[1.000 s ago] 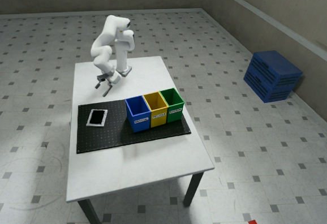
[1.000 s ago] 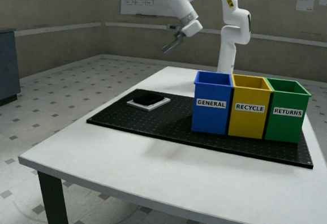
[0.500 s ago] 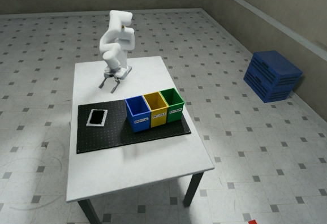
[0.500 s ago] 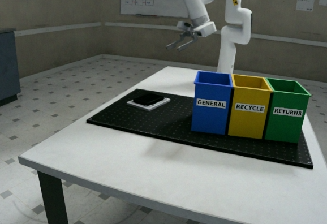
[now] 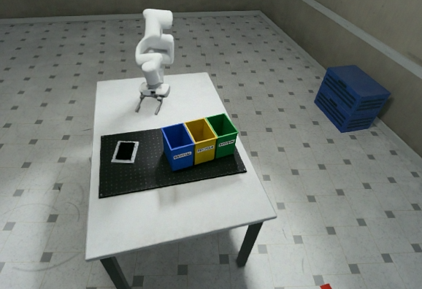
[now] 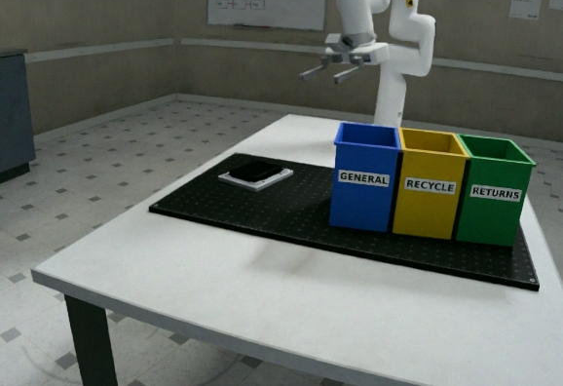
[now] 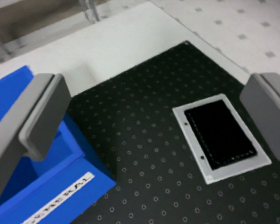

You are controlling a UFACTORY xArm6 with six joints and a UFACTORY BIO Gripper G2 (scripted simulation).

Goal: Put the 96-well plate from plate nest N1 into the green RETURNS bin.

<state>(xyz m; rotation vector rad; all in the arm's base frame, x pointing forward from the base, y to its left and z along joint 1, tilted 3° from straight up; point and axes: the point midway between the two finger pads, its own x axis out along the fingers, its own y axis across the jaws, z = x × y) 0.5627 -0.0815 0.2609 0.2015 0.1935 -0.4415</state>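
Now: the black 96-well plate 250 mm below my hand, 150 mm to the right of it and 40 mm ahead of it. The rest, counted from my hand: blue general bin: 180 mm below, 140 mm to the left, 120 mm ahead; then yellow recycle bin: 270 mm to the left, 180 mm below, 90 mm ahead; then plate nest N1: 270 mm below, 150 mm to the right, 40 mm ahead.
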